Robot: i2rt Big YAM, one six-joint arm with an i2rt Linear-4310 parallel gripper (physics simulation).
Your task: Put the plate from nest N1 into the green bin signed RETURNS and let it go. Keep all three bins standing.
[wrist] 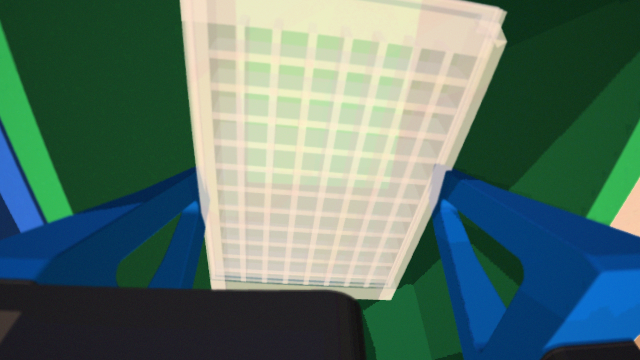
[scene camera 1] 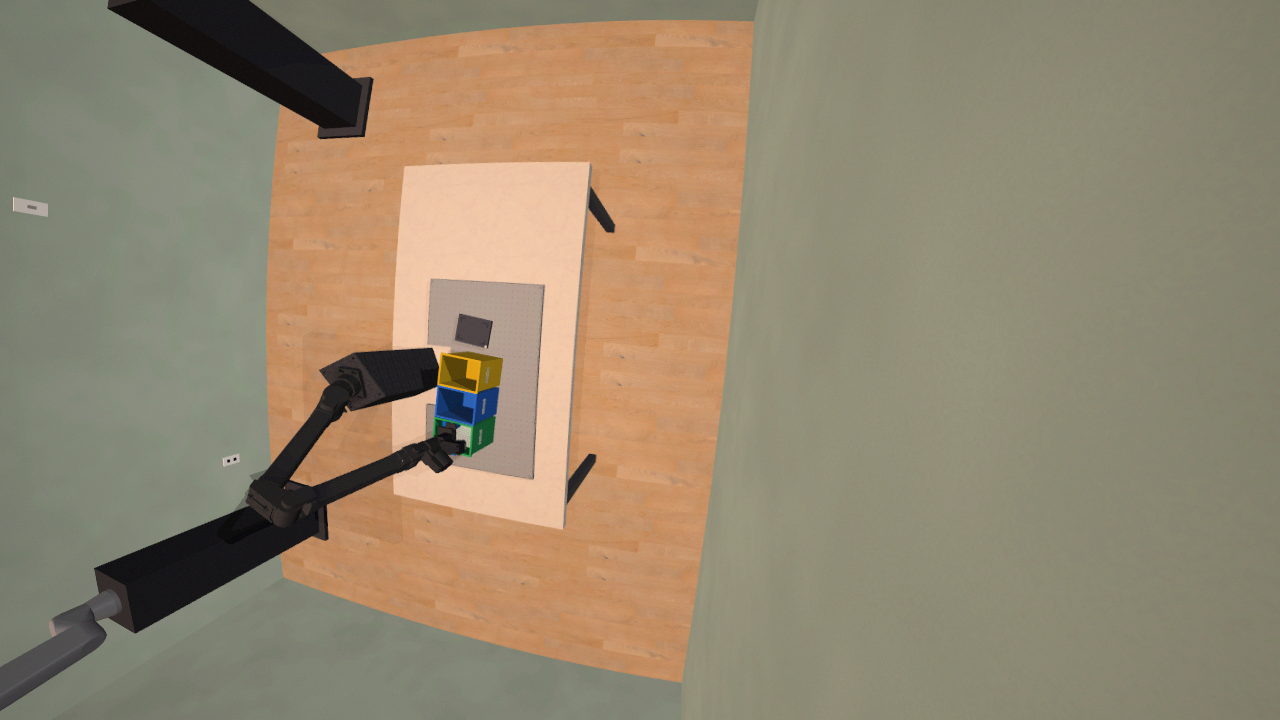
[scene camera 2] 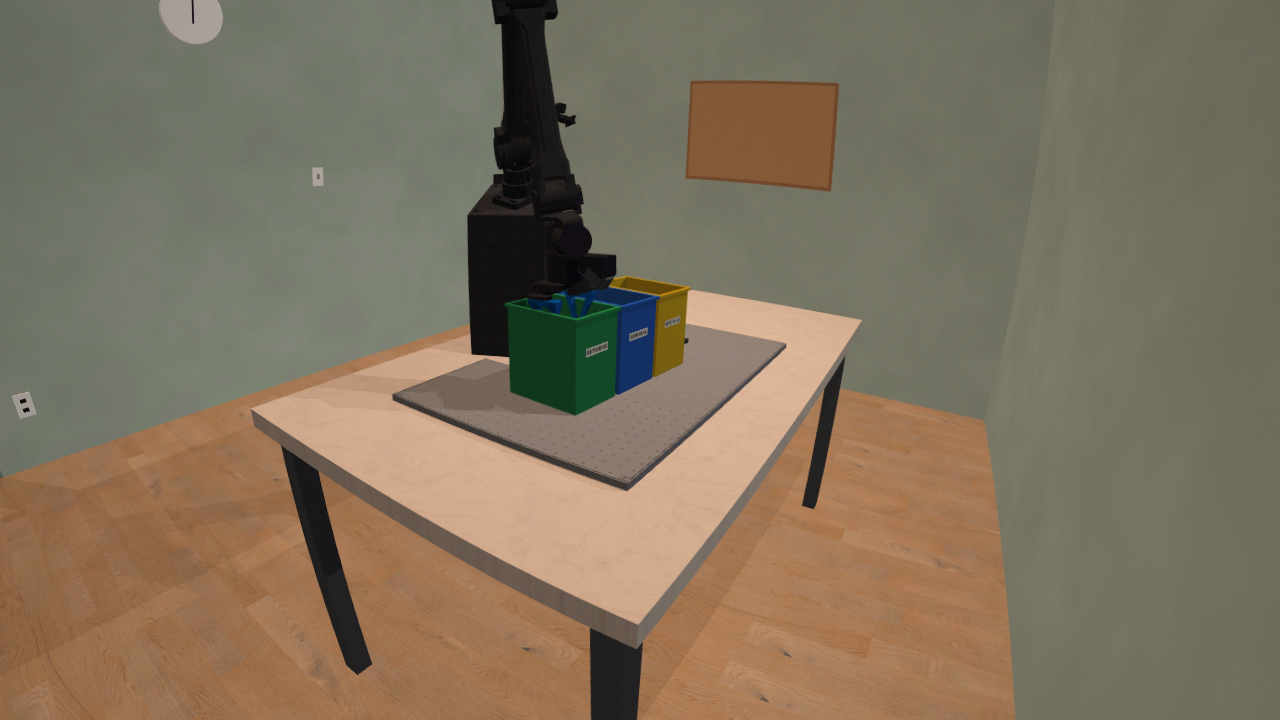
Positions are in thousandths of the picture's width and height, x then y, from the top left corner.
green bin: wrist 160,310; scene camera 1 377,603; scene camera 2 445,506
yellow bin: scene camera 1 365,516; scene camera 2 525,428; not seen in the wrist view (out of frame)
